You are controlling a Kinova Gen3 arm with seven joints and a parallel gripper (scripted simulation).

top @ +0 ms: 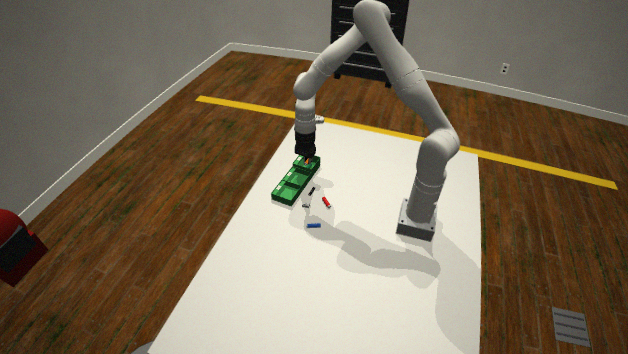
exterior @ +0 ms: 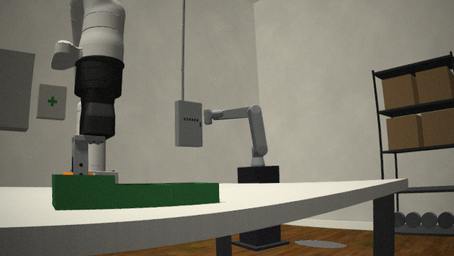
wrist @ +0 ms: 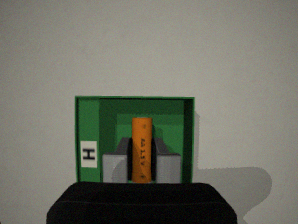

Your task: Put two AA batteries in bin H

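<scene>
Now: the orange AA battery 10 mm below my hand. Round my hand: green bin marked H (90 mm to the left, 30 mm below); then green battery (10 mm to the left, 40 mm below); then black battery (80 mm behind, 110 mm to the left, 50 mm below).
</scene>
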